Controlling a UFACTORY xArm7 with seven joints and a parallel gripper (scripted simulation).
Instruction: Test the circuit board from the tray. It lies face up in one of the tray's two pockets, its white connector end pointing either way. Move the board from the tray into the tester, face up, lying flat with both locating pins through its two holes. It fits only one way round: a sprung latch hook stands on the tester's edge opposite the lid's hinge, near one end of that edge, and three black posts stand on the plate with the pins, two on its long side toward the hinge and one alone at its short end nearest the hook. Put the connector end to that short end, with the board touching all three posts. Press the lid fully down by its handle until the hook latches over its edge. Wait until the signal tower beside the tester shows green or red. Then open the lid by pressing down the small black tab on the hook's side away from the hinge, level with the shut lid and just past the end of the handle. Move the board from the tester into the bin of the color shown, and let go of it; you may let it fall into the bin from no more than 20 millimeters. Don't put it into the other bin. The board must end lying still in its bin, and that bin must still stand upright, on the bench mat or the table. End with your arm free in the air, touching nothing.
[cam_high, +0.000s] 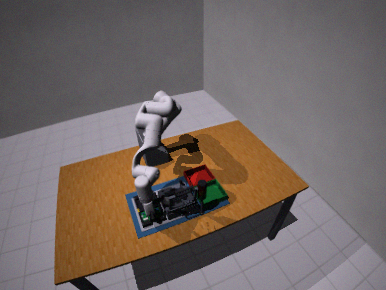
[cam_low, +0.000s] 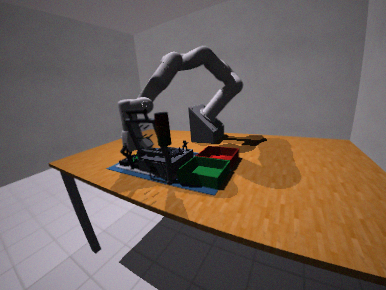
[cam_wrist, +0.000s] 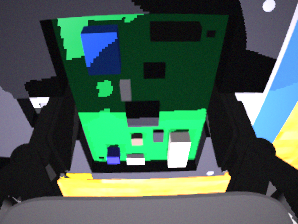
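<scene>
My hand is right at the green circuit board. From my hand the other things lie so: grey tester plate 40 mm behind, 170 mm to the left, 50 mm above; tester lid 80 mm ahead, 170 mm to the left, 160 mm above; green bin 10 mm behind, 370 mm to the left, 10 mm below.
</scene>
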